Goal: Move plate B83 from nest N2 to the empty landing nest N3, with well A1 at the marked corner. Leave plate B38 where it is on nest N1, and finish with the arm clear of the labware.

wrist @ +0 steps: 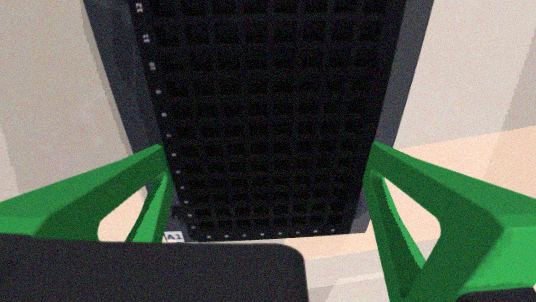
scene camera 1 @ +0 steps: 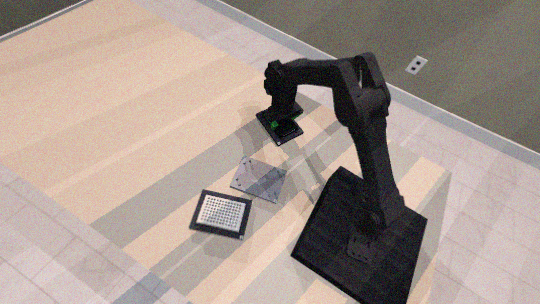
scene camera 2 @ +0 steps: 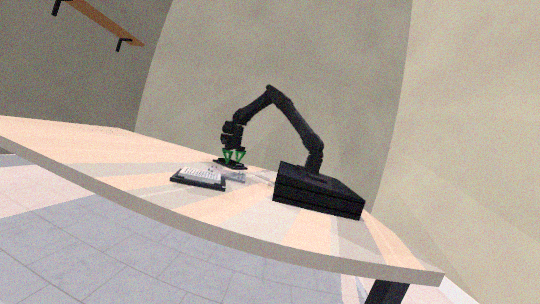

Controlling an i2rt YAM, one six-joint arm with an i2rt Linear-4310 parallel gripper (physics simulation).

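Observation:
The black plate B83 (scene camera 1: 287, 128) (wrist: 270, 100) lies at the dark nest N2 (scene camera 1: 265, 119) (wrist: 406, 75); whether it is slightly raised I cannot tell. My gripper (scene camera 1: 285, 121) (scene camera 2: 233, 161) (wrist: 268, 151) points down, its green fingers shut on the long sides of B83. In the wrist view the nest's A1 label (wrist: 174, 236) shows at the lower left, beside the plate's column 1 end. The empty grey nest N3 (scene camera 1: 260, 180) (scene camera 2: 235, 176) lies between the other two, its pins bare. The white plate B38 (scene camera 1: 220, 212) (scene camera 2: 200, 174) sits in the dark nest N1 (scene camera 1: 247, 212).
The arm's black base block (scene camera 1: 325, 235) (scene camera 2: 300, 192) stands on the table near N3. The arm reaches over from it to N2. A wall with an outlet (scene camera 1: 416, 65) rises behind the table. A wooden shelf (scene camera 2: 102, 20) hangs high on the wall.

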